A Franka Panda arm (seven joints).
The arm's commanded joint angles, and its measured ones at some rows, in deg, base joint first. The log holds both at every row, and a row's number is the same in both.
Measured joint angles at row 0:
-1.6, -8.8, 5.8, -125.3, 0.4, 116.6, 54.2
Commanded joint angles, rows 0 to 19:
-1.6, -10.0, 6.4, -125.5, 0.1, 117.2, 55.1
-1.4, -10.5, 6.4, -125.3, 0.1, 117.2, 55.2
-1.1, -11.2, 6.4, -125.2, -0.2, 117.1, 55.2
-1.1, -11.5, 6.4, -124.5, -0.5, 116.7, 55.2
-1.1, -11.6, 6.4, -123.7, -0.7, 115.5, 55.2
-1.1, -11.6, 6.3, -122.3, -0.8, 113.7, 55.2
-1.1, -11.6, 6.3, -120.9, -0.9, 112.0, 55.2
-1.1, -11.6, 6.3, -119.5, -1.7, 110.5, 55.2
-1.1, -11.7, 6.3, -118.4, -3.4, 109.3, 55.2
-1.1, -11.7, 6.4, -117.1, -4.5, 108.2, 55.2
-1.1, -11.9, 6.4, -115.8, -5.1, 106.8, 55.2
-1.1, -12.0, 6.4, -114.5, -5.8, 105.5, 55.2
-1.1, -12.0, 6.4, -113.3, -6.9, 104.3, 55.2
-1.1, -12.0, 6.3, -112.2, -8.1, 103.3, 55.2
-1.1, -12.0, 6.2, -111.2, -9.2, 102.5, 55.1
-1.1, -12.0, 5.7, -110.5, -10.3, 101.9, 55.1
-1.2, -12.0, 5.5, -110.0, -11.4, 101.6, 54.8
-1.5, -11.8, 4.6, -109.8, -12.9, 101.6, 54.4
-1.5, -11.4, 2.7, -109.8, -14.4, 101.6, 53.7
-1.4, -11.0, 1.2, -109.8, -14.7, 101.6, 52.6
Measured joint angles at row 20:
-1.2, -12.2, 4.7, -111.0, -11.8, 103.0, 54.2
